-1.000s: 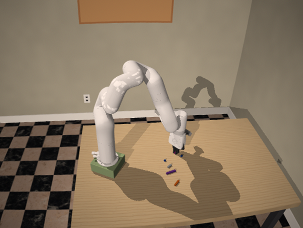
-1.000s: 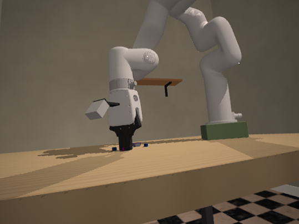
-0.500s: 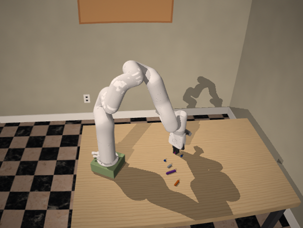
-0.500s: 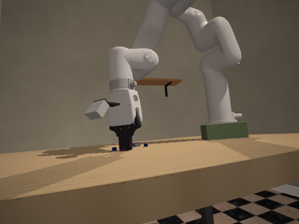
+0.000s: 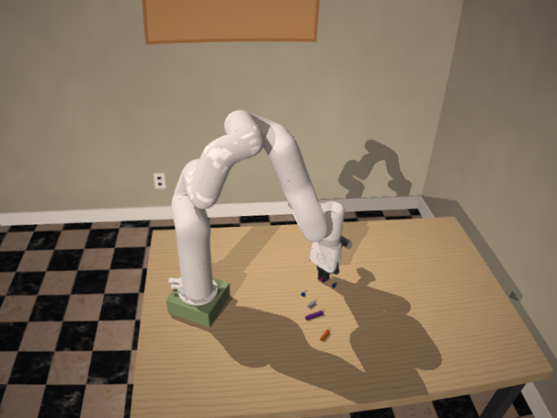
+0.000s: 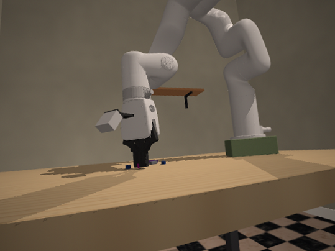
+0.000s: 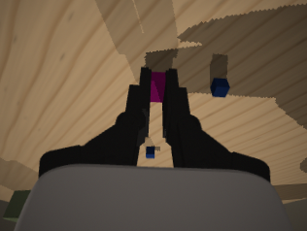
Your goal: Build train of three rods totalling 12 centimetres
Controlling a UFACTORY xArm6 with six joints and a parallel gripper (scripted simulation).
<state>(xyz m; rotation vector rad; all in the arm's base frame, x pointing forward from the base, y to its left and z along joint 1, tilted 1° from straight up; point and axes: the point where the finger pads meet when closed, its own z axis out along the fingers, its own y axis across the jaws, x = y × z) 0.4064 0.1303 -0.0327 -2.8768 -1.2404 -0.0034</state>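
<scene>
My gripper is now 40 mm past the grey rod, 120 mm to the left of it and 20 mm above it. From my hand the other things lie so: orange rod (10 mm behind, 250 mm to the right, 20 mm below); magenta rod (20 mm below); purple rod (40 mm behind, 170 mm to the right, 20 mm below).
</scene>
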